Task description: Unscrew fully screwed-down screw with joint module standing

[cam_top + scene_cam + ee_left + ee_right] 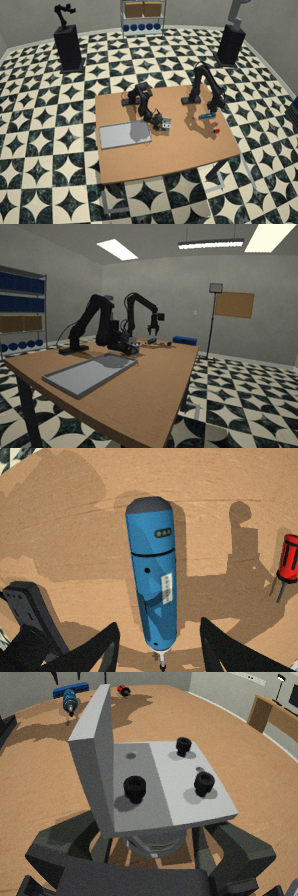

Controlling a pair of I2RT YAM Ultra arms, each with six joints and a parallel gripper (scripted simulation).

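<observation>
Now: right hand 5 cm below the grey l-shaped bracket. Also, from my right hand: red-handled screwdriver: 6 cm ahead, 45 cm to the left, 1 cm below; then screw: 9 cm behind, 27 cm to the left; then grey tray: 5 cm ahead, 35 cm to the right, 2 cm below.
</observation>
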